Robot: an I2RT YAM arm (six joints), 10 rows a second.
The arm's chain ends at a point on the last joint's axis. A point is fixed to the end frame.
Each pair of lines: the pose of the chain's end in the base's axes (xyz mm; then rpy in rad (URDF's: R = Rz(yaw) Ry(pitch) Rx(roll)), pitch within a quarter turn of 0, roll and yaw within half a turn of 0), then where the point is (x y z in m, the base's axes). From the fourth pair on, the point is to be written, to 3 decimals.
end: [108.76 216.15 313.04 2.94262 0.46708 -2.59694]
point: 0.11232 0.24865 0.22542
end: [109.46 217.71 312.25 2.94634 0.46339 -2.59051]
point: 0.11275 0.24980 0.22447
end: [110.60 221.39 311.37 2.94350 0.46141 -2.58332]
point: 0.11335 0.25361 0.22361
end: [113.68 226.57 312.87 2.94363 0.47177 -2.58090]
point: 0.117 0.259 0.225
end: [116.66 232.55 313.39 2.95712 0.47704 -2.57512]
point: 0.121 0.265 0.226
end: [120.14 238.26 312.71 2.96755 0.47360 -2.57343]
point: 0.125 0.269 0.225
